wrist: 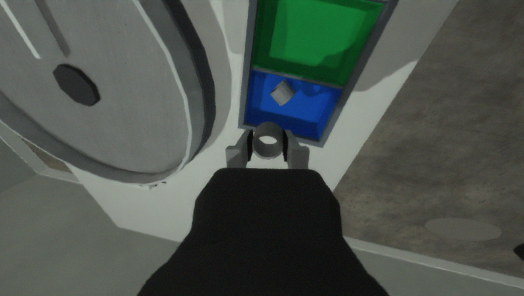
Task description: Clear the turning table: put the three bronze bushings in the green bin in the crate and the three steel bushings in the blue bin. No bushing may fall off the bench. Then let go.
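Frame: origin at the arm's base, x left, y back, z up, level; millimetres.
Seen in the pictures: gripper, fingertip midpoint: [267, 139].
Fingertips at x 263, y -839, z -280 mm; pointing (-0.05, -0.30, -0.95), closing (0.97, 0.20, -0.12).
Pixels of each thing's top centre, then the offset from my fingertips to it. "*": a spot on its surface instead. Level surfaces: height alone.
- turning table, middle of its top: [74, 87] dx -328, dy -38, dz -73 mm
- crate's grey rim, surface spot: [344, 101] * dx +90, dy +37, dz -84 mm
- turning table's raised dark rim, surface spot: [204, 95] * dx -117, dy -7, dz -95 mm
- dark hub, middle of its top: [74, 87] dx -328, dy -38, dz -73 mm
- pale bar, surface spot: [25, 35] * dx -328, dy +30, dz -51 mm
- white bench, its level: dz -134 mm
My gripper [267, 139] is shut on a grey steel bushing [267, 154], gripped by its sides with its round opening facing the camera. It appears in the picture just below the near edge of the blue bin; the height above the bench is hard to tell. The blue bin [295, 117] holds one grey steel bushing [282, 93] lying tilted near its divider. The green bin [327, 35] adjoins it, and no bushing shows in its visible part. Part of the turning table [125, 100] shows at the left; no bronze bushing shows in this view.
The crate's grey rim [344, 101] surrounds both bins. The turning table's raised dark rim [204, 95] stands left of the crate. A dark hub [77, 85] and a pale bar [25, 35] are on the table. The white bench [150, 215] ends at the right and at the bottom.
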